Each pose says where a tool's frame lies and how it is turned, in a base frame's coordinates. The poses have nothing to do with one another.
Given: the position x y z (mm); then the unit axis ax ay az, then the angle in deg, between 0 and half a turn.
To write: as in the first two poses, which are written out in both.
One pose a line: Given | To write
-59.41 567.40 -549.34 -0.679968 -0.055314 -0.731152 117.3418 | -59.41 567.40 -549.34 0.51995 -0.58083 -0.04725 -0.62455
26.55 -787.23 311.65 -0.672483 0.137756 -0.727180 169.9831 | 26.55 -787.23 311.65 0.08730 -0.66992 0.13723 -0.72440
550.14 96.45 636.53 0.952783 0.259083 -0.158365 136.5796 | 550.14 96.45 636.53 0.36991 0.88520 0.24071 -0.14713
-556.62 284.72 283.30 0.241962 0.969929 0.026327 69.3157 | -556.62 284.72 283.30 0.82256 0.13760 0.55157 0.01497
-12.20 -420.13 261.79 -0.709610 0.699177 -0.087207 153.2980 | -12.20 -420.13 261.79 0.23092 -0.69043 0.68028 -0.08485
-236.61 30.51 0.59 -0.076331 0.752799 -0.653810 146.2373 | -236.61 30.51 0.59 0.29039 -0.07304 0.72036 -0.62564
